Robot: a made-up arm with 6 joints.
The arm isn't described. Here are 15 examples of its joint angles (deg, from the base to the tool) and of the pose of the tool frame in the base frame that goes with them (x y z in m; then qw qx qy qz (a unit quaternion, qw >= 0)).
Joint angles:
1: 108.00 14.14 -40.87 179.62 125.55 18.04
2: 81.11 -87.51 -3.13 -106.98 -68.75 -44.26
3: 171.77 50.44 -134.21 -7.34 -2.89 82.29
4: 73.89 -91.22 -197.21 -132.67 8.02 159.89
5: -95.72 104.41 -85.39 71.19 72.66 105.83
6: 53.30 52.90 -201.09 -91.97 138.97 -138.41
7: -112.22 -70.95 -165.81 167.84 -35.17 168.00
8: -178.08 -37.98 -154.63 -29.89 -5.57 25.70
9: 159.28 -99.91 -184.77 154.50 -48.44 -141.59
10: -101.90 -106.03 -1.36 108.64 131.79 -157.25
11: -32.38 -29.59 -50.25 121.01 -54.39 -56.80
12: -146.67 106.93 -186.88 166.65 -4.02 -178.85
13: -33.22 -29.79 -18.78 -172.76 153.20 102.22
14: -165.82 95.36 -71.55 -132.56 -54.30 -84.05
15: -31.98 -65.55 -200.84 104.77 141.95 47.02
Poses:
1: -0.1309 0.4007 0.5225 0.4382 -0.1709 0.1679 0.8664
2: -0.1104 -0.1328 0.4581 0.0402 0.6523 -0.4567 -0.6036
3: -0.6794 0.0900 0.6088 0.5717 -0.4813 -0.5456 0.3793
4: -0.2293 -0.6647 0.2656 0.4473 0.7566 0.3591 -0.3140
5: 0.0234 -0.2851 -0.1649 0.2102 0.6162 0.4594 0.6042
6: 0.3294 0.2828 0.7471 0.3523 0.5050 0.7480 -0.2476
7: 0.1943 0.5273 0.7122 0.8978 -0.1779 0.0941 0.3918
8: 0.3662 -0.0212 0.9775 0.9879 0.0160 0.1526 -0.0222
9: 0.6261 -0.1923 0.3001 0.8579 0.0401 0.5058 0.0816
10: 0.1252 0.1498 0.4602 0.3550 0.3186 0.6200 0.6230
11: 0.0625 -0.1378 0.6676 0.1819 0.3667 -0.7893 0.4576
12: -0.5691 -0.3562 0.0924 0.6066 0.3000 -0.7284 0.1068
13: 0.1054 -0.0823 0.6677 0.8360 -0.1598 -0.1072 0.5139
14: -0.2400 -0.1341 -0.0037 0.4170 0.7588 0.2835 0.4123
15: -0.4275 0.3742 0.4912 0.2509 0.6792 0.3767 0.5778
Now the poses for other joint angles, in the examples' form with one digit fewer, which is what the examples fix.
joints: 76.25 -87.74 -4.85 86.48 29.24 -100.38
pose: 0.008 -0.030 0.498 0.505 -0.351 -0.610 -0.499
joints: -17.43 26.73 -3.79 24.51 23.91 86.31
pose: 0.162 -0.061 0.287 0.218 0.387 -0.836 -0.321
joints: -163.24 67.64 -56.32 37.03 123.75 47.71
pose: -0.281 -0.145 0.155 0.882 0.267 0.302 0.244
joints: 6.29 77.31 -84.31 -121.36 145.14 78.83
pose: 0.530 -0.021 0.132 0.933 0.265 0.066 0.235
